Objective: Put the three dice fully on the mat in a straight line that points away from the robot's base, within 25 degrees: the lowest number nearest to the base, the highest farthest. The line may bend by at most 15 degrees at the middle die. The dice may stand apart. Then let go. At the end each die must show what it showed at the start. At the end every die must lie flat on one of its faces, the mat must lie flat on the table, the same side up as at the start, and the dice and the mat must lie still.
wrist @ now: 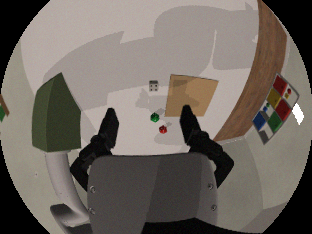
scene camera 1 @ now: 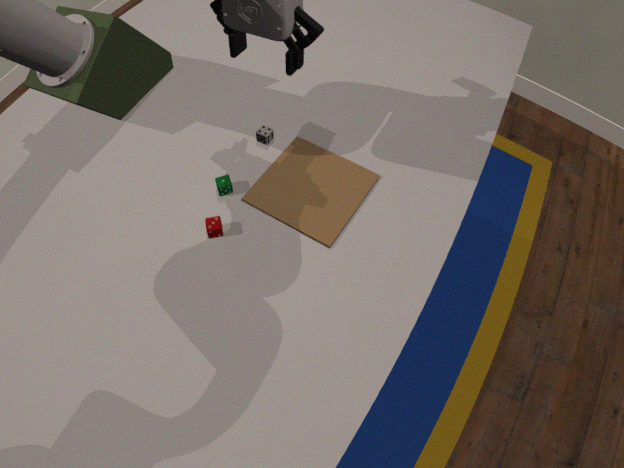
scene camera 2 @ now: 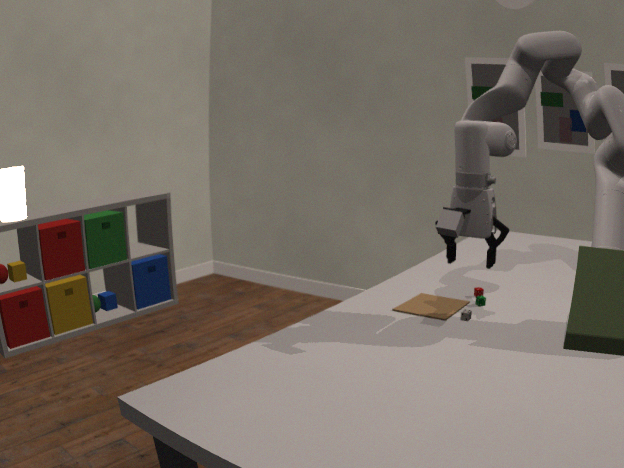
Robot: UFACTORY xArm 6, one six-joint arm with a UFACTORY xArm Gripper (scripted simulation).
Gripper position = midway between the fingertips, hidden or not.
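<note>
A tan mat (scene camera 1: 310,189) is visible to me, and I find the mat again in the wrist view (wrist: 197,92) as well as in scene camera 2 (scene camera 2: 442,308). I also see my gripper (scene camera 1: 265,61). The wrist view includes the gripper too (wrist: 148,114), as does scene camera 2, where the gripper appears again (scene camera 2: 470,264).
</note>
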